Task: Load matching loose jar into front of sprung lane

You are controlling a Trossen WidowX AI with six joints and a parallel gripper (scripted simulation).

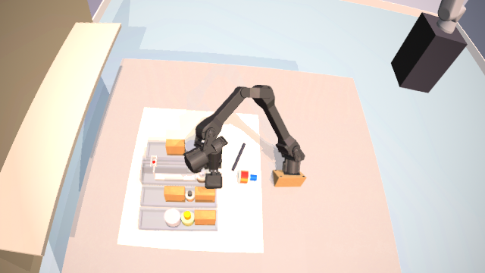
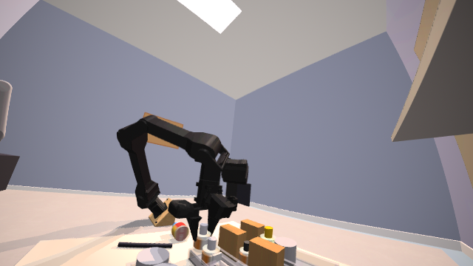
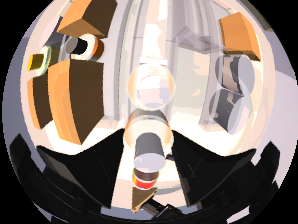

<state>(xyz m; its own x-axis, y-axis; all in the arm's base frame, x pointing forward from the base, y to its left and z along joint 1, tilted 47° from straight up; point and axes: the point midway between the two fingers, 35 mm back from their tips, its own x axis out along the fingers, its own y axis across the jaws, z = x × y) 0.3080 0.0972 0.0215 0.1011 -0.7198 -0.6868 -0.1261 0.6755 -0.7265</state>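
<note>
The sprung lane is 160 mm ahead of my gripper tip and 30 mm below it. The rest, counted from my gripper tip: black rod (120 mm to the right, 100 mm behind, 40 mm below); red dot (230 mm ahead, 20 mm above, 10 mm to the right).
</note>
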